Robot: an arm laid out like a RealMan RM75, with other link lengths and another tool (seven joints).
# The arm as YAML. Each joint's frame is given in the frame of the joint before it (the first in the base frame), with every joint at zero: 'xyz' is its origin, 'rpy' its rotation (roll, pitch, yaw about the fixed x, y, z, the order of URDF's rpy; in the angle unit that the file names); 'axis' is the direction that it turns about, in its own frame. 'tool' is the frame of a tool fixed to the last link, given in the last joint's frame.
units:
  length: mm
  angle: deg
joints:
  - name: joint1
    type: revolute
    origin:
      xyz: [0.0, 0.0, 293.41]
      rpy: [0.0, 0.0, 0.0]
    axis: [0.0, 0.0, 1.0]
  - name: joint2
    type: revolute
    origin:
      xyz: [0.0, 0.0, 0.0]
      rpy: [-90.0, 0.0, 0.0]
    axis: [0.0, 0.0, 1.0]
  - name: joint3
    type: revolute
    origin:
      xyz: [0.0, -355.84, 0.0]
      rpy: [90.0, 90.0, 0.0]
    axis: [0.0, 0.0, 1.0]
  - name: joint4
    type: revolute
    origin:
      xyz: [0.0, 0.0, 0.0]
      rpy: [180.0, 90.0, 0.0]
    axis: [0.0, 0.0, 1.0]
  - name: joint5
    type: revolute
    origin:
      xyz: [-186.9, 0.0, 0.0]
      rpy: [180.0, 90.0, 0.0]
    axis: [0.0, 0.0, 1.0]
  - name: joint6
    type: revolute
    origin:
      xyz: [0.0, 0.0, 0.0]
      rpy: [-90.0, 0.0, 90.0]
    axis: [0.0, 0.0, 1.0]
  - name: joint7
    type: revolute
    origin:
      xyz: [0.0, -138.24, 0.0]
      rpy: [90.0, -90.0, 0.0]
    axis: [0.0, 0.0, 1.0]
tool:
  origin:
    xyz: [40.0, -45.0, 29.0]
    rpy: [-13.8, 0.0, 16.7]
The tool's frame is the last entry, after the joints.
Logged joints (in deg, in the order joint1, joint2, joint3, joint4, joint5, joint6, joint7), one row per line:
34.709 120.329 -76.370 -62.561 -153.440 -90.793 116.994
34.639 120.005 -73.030 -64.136 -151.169 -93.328 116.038
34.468 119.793 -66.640 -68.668 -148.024 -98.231 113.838
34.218 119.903 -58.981 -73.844 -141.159 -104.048 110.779
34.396 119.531 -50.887 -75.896 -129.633 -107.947 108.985
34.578 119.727 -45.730 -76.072 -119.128 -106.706 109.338
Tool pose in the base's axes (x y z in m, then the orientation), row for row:
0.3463 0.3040 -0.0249 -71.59 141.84 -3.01
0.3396 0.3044 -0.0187 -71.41 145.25 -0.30
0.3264 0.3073 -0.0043 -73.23 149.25 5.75
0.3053 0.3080 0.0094 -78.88 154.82 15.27
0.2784 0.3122 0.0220 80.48 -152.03 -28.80
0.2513 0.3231 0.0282 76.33 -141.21 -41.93
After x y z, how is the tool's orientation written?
As a rotation vector, in degrees.
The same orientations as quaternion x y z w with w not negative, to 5 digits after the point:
-0.44290 0.87750 -0.01862 0.18300
-0.43568 0.88618 -0.00183 0.15768
-0.43710 0.89086 0.03432 0.11886
-0.45169 0.88655 0.08744 0.04862
0.46089 -0.87063 -0.16493 0.04874
0.45661 -0.84472 -0.25082 0.12269

